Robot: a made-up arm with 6 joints.
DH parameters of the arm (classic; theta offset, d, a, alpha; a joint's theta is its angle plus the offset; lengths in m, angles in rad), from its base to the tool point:
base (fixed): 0.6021 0 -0.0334 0
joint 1: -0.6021 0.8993 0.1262 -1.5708
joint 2: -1.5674 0 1.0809 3.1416
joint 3: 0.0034 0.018 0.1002 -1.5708
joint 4: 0 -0.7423 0.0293 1.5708
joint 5: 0 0.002 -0.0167 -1.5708
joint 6: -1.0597 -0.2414 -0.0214 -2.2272
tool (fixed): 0.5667 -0.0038 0 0
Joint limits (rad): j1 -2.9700..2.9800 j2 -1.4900..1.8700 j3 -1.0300..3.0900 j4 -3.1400..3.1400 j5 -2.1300..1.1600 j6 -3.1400..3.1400
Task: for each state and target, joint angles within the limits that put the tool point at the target. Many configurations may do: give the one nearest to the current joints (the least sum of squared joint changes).
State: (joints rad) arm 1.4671 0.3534 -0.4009 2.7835 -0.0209 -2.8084
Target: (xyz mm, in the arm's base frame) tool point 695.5 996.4 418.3
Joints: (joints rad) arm 0.9514 1.0954 -0.4059 2.7868 -0.0595 -2.8036
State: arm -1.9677 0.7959 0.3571 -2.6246 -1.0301 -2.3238
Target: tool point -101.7 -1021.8 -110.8
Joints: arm -1.7164 1.6661 -0.3647 -2.5378 -0.8824 -2.3343
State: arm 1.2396 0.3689 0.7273 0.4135 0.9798 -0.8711
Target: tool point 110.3 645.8 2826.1
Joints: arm 1.2532 0.1397 0.9664 0.3717 0.9164 -0.8653
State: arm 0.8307 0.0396 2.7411 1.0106 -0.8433 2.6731
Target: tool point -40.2 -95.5 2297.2
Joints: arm 0.7510 0.6316 3.0900 1.2175 -0.1698 2.7177
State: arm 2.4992 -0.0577 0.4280 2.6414 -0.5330 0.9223
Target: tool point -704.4 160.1 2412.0
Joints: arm 2.9748 -0.2557 0.0406 2.6886 -0.4549 0.9313
